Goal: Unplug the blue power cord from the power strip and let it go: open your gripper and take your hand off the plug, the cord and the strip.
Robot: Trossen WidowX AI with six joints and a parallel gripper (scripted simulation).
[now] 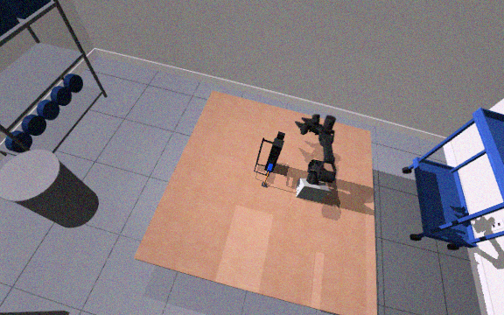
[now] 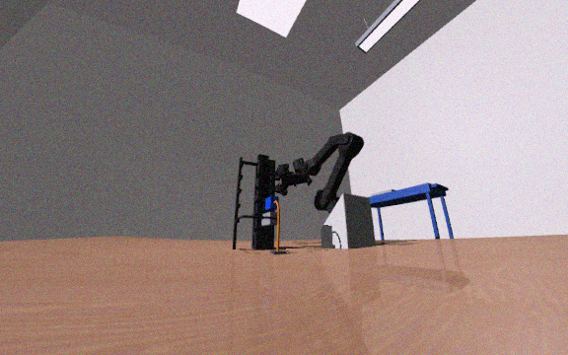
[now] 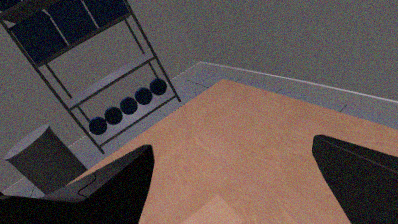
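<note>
My gripper tip is 140 mm short of the blue plug, 260 mm to the right of it and 140 mm above it.
</note>
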